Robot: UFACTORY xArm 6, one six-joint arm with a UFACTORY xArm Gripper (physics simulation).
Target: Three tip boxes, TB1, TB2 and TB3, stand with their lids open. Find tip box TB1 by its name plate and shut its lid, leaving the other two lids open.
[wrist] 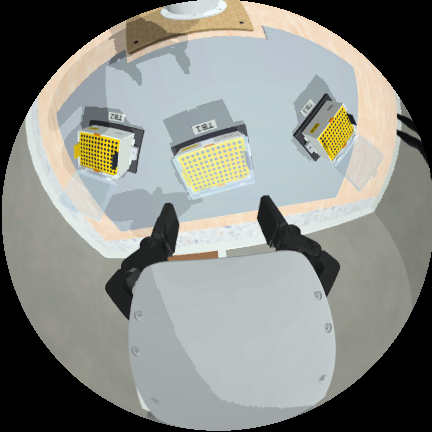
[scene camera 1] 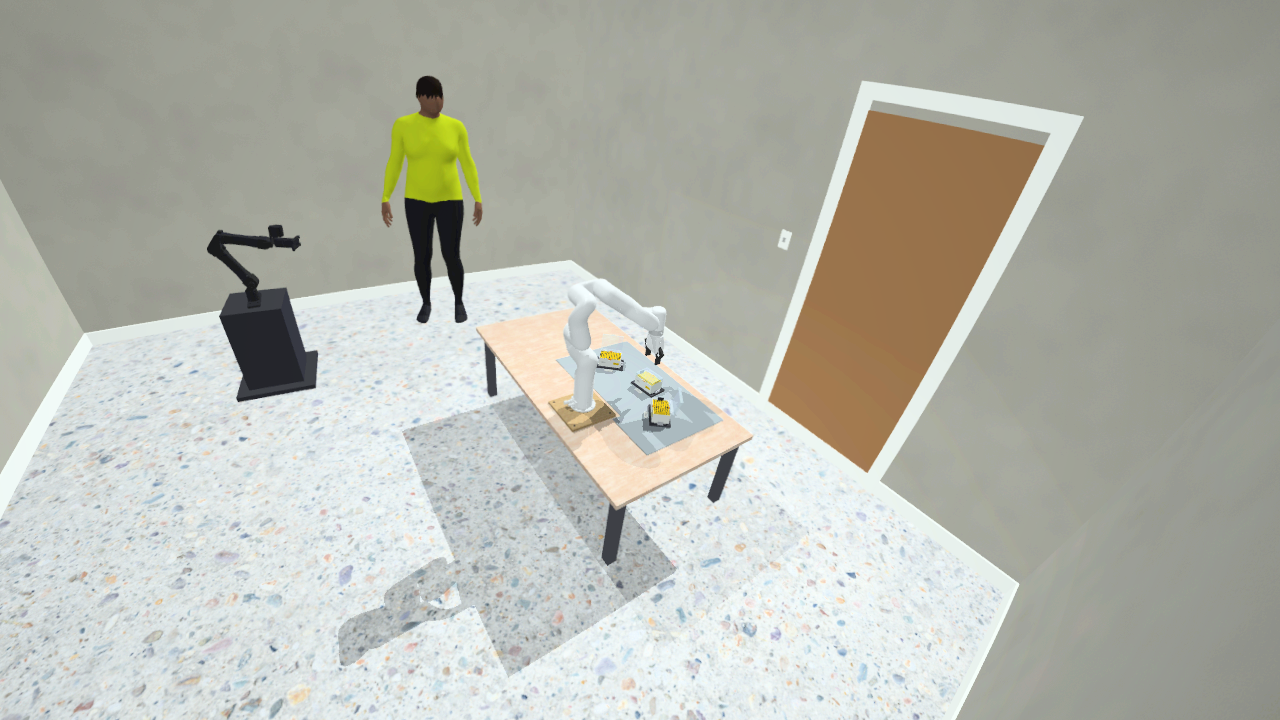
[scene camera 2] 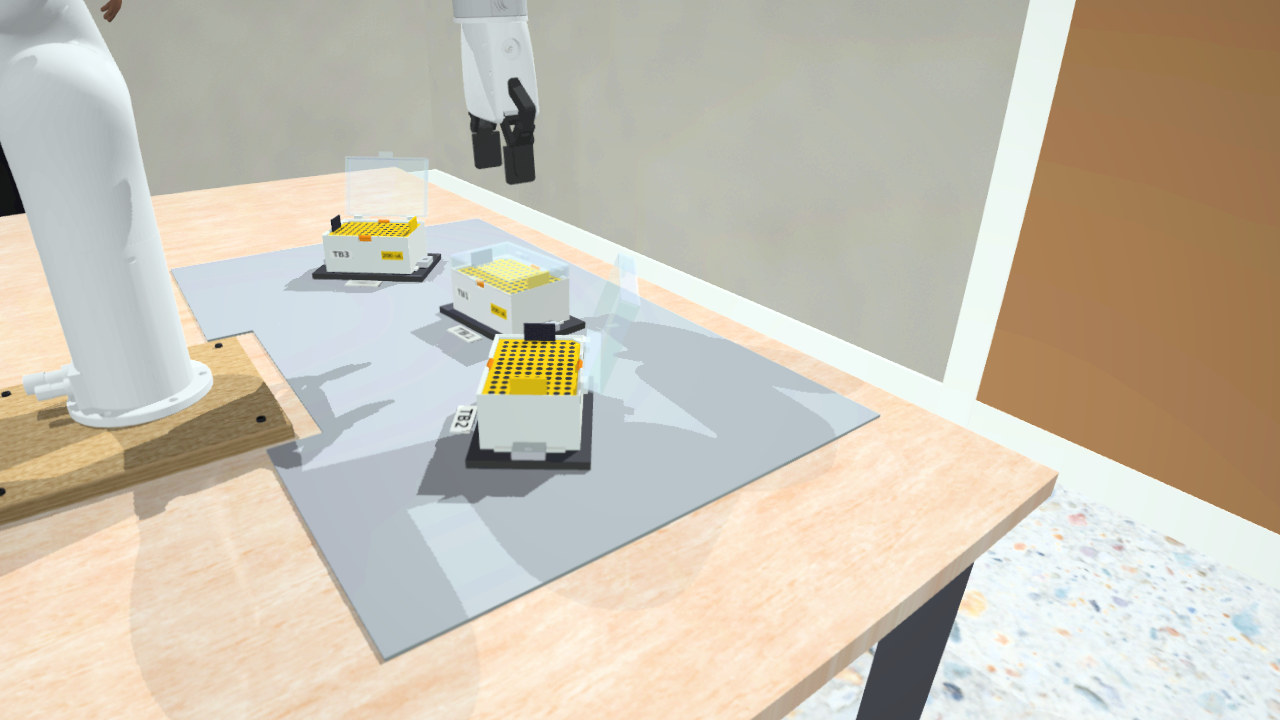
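Observation:
Tip box TB1 stands in the middle, its name plate legible in the wrist view. Its clear lid lies shut over the yellow tips. Tip box TB2 stands nearest in scene camera 2, its clear lid raised. Tip box TB3 stands farthest back there, its clear lid raised. My gripper is open and empty, high above the boxes and clear of them.
The boxes stand on a grey mat on a wooden table. The arm's base is bolted to a wooden board beside the mat. A person and a black arm on a pedestal are away from the table.

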